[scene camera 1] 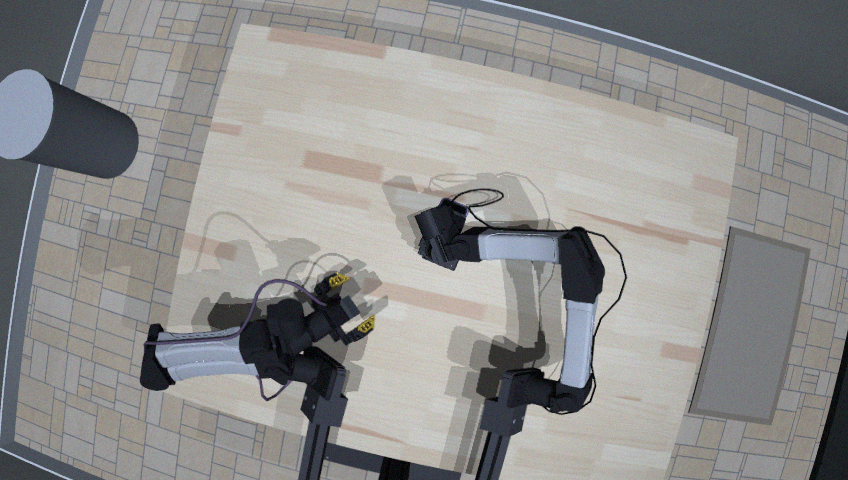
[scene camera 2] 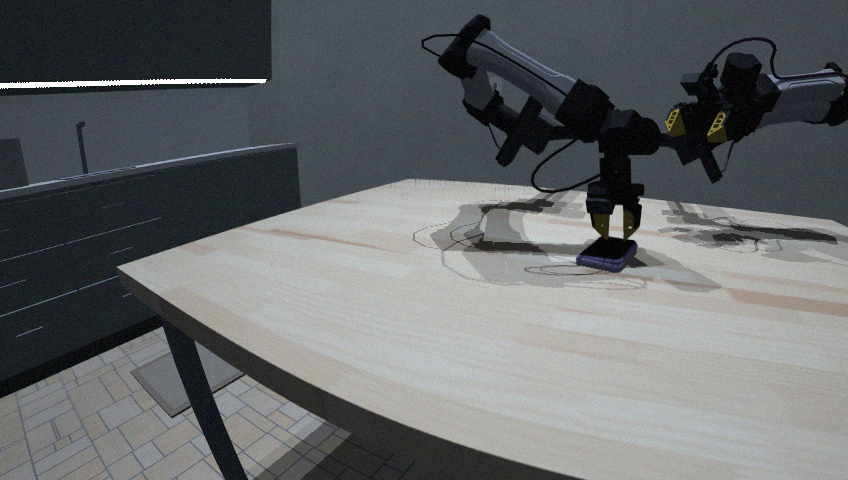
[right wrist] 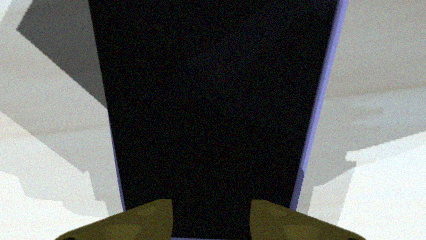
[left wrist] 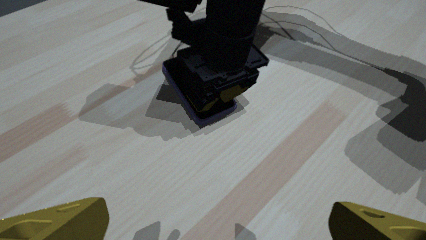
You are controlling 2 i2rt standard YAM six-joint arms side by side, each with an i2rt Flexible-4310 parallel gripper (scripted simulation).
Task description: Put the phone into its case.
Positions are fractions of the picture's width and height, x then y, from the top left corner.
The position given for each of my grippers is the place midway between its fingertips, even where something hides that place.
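Note:
Black phone (scene camera 2: 0.72, 0.52), the phone (right wrist: 0.50, 0.46) and the phone (left wrist: 0.41, 0.29) visible. My right gripper (scene camera 2: 0.73, 0.50) is visible as well, also as the gripper (right wrist: 0.50, 0.87) and the gripper (left wrist: 0.50, 0.43). My left gripper (left wrist: 0.51, 0.88) is visible.

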